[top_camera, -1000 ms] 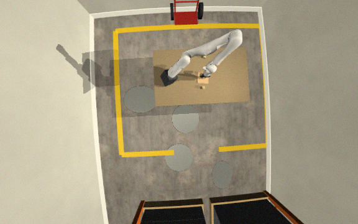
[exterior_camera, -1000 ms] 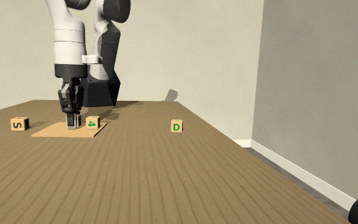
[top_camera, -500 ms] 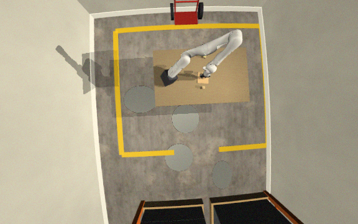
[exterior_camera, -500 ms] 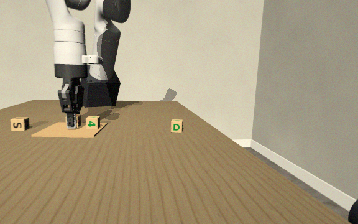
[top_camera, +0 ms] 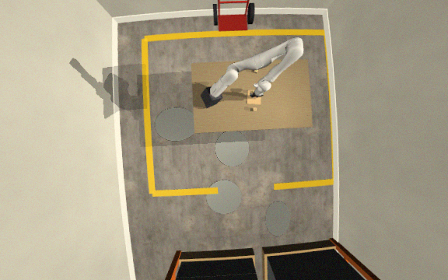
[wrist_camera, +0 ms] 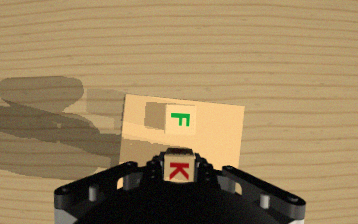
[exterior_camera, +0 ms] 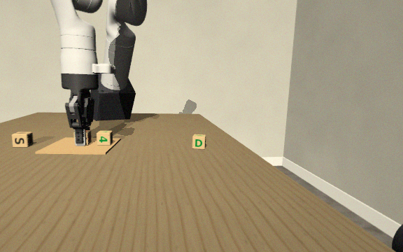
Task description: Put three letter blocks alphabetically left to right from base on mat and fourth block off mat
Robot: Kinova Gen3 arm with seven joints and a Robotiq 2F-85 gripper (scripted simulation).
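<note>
Right now my hand is 20 mm above the tan mat.
</note>
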